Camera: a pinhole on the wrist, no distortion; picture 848 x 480 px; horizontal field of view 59.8 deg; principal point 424.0 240.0 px. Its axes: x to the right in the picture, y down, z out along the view. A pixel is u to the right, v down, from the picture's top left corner.
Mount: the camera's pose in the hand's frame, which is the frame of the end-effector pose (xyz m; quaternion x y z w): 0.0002 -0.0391 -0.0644 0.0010 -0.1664 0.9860 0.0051
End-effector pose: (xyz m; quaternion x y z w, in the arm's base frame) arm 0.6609 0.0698 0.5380 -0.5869 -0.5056 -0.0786 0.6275
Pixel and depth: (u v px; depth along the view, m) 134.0 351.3 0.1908
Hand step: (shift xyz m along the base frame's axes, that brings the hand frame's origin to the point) -0.1115 0.0850 0.1185
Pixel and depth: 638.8 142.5 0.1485
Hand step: -0.1128 0.0255 -0.0024
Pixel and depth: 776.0 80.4 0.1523
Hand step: -0.1231 0.0211 -0.0329
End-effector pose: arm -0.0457 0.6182 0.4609 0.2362 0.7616 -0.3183 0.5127
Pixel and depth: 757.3 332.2 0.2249
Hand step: 0.0296 -0.1996 0.0905
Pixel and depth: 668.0 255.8 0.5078
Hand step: 0.1738 -0.4524 0.0963
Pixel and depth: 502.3 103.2 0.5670
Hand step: 0.2544 -0.4557 -0.0523
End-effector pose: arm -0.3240 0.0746 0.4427 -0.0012 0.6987 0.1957 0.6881
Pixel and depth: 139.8 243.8 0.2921
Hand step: 0.2337 -0.0388 -0.1410
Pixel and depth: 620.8 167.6 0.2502
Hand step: 0.2031 -0.0580 0.0415
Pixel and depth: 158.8 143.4 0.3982
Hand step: 0.3410 0.0163 -0.1640
